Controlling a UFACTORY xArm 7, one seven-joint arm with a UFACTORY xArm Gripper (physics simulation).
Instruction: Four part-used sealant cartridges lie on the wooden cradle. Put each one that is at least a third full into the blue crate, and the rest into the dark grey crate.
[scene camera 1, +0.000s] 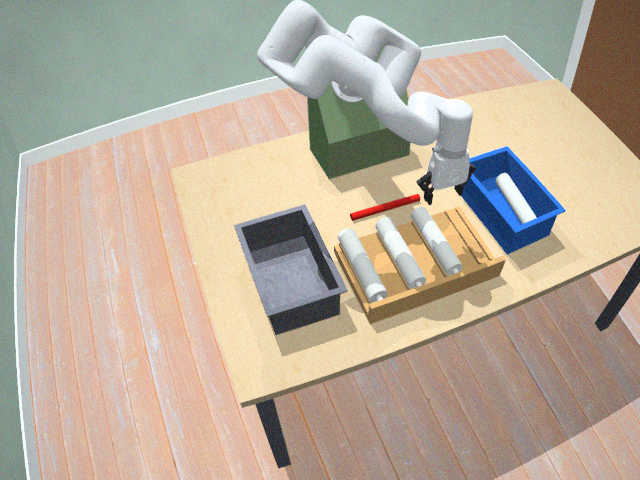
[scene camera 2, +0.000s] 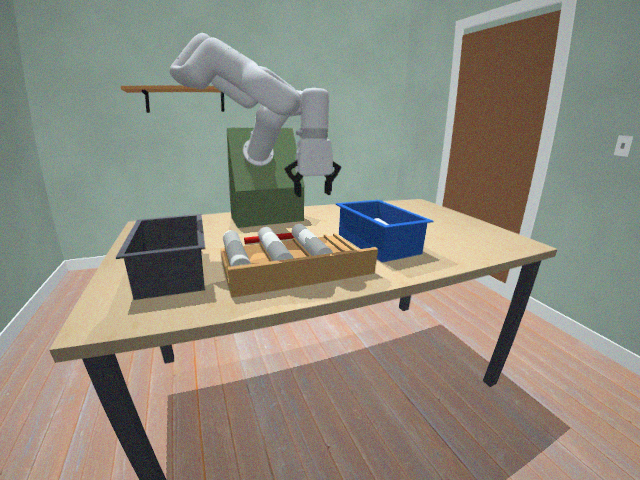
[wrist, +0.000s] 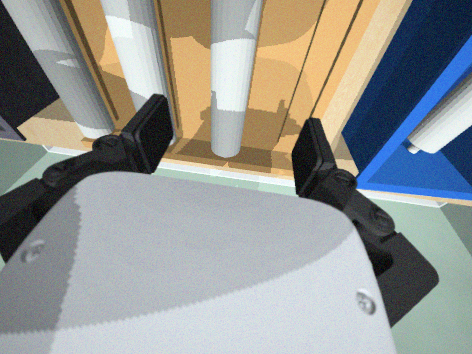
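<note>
Three pale cylindrical cartridges lie side by side on the wooden cradle (scene camera 1: 439, 291) (scene camera 2: 302, 273): the left one (scene camera 1: 361, 263) (scene camera 2: 236, 248) (wrist: 65, 70), the middle one (scene camera 1: 400, 252) (scene camera 2: 275, 243) (wrist: 135, 50) and the right one (scene camera 1: 436, 240) (scene camera 2: 311, 239) (wrist: 230, 75). Shadows cross them; their fill levels cannot be told. A fourth, white cartridge (scene camera 1: 515, 197) (scene camera 2: 381, 221) (wrist: 450, 120) lies in the blue crate (scene camera 1: 532, 237) (scene camera 2: 398, 242) (wrist: 412, 117). The dark grey crate (scene camera 1: 305, 312) (scene camera 2: 165, 273) holds no cartridge. My gripper (scene camera 1: 444, 196) (scene camera 2: 313, 193) (wrist: 234, 125) is open and empty, above the right cartridge's back end.
A red rod (scene camera 1: 385, 207) (scene camera 2: 268, 238) lies behind the cradle. The arm's green base block (scene camera 1: 367, 152) (scene camera 2: 266, 206) stands at the back of the table. The blue crate is right of the cradle, the dark grey crate left of it. Both crates have raised walls.
</note>
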